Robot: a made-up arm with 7 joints.
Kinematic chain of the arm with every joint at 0, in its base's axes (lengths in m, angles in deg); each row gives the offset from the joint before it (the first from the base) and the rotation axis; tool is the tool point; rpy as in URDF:
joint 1: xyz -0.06 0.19 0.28 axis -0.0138 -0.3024 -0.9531
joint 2: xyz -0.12 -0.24 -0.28 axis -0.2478 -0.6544 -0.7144
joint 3: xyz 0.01 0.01 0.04 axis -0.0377 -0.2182 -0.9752
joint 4: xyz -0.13 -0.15 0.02 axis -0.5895 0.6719 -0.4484
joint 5: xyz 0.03 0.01 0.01 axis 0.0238 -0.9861 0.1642
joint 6: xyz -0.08 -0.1 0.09 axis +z
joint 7: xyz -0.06 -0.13 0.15 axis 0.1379 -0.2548 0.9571
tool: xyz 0 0 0.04 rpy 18.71 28.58 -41.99
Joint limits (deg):
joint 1: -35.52..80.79
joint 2: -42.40..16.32
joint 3: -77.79..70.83
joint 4: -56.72..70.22
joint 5: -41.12..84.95
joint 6: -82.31..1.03
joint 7: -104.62..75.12
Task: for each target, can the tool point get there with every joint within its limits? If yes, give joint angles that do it. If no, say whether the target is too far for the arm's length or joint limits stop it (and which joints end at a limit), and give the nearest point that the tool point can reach.
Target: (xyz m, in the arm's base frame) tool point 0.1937 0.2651 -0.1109
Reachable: no: joint limits stop it (at a limit: joint 1, joint 2, joint 3, joint 5, joint 6, joint 7) | nearest point 0.2856 0.3061 -0.1237 | short by 0.101 m
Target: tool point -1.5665 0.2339 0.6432
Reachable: no: too far | nearest point -0.7616 0.1362 0.2147 | short by 0.917 m
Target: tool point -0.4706 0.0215 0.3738
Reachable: yes | joints 48.37 9.41 -26.19 41.38 -12.82 -23.85 -73.15
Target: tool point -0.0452 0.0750 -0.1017
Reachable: no: joint limits stop it (at a limit: joint 2, joint 4, joint 5, joint 6) | nearest point 0.0596 0.1674 0.0931 | short by 0.240 m
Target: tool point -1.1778 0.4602 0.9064
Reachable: no: too far | nearest point -0.6605 0.2381 0.3114 | short by 0.819 m
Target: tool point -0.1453 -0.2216 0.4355
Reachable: yes | joints -4.95 -3.97 -32.97 55.74 15.02 -25.77 -9.34
